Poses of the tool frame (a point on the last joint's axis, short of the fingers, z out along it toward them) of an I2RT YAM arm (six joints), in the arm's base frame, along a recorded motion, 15 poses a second.
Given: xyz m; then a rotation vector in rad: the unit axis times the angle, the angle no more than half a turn.
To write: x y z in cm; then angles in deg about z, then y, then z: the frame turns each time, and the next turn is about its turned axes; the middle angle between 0 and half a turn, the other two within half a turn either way. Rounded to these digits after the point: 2 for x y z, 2 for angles.
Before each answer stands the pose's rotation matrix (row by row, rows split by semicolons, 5 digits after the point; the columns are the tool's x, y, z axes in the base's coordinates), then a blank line. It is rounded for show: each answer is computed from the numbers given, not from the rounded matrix.
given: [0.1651 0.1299 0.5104 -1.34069 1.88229 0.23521]
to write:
-0.12247 -0.86115 0.49338; -0.71326 0.42205 0.55959; -0.69012 -0.28338 -0.66591

[16.51 12.99 51.04 48.60 131.75 -22.32]
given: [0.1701 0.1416 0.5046 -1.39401 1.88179 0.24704]
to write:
-0.10828 -0.88137 0.45984; -0.73282 0.38334 0.56217; -0.67175 -0.27611 -0.68739

[17.01 14.16 50.46 50.72 133.42 -22.34]
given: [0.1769 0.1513 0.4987 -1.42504 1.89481 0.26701]
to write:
-0.11139 -0.89633 0.42918; -0.74282 0.36198 0.56319; -0.66016 -0.25607 -0.70613

[17.69 15.13 49.87 52.69 134.92 -21.20]
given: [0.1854 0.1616 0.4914 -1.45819 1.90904 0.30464]
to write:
-0.11650 -0.91461 0.38720; -0.74867 0.33704 0.57087; -0.65262 -0.22338 -0.72400

[18.54 16.16 49.14 55.85 136.39 -18.90]
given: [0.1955 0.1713 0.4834 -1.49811 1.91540 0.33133]
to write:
-0.11224 -0.93032 0.34915; -0.75898 0.30705 0.57417; -0.64137 -0.20055 -0.74056

[19.55 17.13 48.34 58.70 137.78 -17.36]
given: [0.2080 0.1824 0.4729 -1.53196 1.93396 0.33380]
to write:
-0.11533 -0.93928 0.32320; -0.77659 0.28814 0.56026; -0.61936 -0.18638 -0.76266

[20.80 18.24 47.29 60.02 139.70 -16.75]
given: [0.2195 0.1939 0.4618 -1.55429 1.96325 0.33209]
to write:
-0.12866 -0.94462 0.30189; -0.79278 0.28086 0.54094; -0.59578 -0.16973 -0.78501

[21.95 19.39 46.18 60.83 141.72 -15.90]
